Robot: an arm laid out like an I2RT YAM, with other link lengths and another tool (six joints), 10 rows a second.
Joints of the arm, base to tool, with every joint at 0 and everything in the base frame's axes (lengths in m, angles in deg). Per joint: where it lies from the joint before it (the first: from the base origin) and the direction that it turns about. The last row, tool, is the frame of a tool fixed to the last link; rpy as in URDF.
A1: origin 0 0 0.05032 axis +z
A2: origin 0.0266 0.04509 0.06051 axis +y
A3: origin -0.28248 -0.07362 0 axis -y
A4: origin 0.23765 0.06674 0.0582 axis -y
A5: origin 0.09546 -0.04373 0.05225 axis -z
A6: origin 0.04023 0 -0.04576 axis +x
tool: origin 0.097 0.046 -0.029 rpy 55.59 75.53 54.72
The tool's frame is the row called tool.
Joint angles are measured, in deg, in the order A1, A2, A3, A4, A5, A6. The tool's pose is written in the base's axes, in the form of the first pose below.
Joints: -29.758 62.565 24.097 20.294 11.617 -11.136
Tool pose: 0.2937 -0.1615 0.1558 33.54 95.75 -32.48
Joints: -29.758 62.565 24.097 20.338 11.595 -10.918
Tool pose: 0.2939 -0.1614 0.1561 33.72 95.62 -32.34
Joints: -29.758 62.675 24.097 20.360 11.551 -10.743
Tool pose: 0.2941 -0.1613 0.1557 33.87 95.65 -32.19
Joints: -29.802 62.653 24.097 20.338 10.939 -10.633
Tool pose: 0.2947 -0.1601 0.1558 33.64 95.69 -31.56
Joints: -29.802 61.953 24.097 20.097 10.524 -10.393
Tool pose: 0.2944 -0.1585 0.1589 33.52 95.20 -31.06
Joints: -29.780 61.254 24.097 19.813 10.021 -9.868
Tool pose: 0.2943 -0.1565 0.1619 33.58 94.66 -30.28
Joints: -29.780 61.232 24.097 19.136 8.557 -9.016
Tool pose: 0.2952 -0.1522 0.1601 33.62 95.21 -28.31
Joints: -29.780 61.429 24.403 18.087 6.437 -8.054
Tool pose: 0.2971 -0.1466 0.1584 33.47 96.09 -25.61
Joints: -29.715 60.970 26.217 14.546 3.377 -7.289
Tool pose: 0.2995 -0.1384 0.1626 32.66 97.49 -22.00
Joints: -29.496 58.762 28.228 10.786 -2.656 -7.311
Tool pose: 0.3012 -0.1213 0.1774 28.79 97.80 -16.03
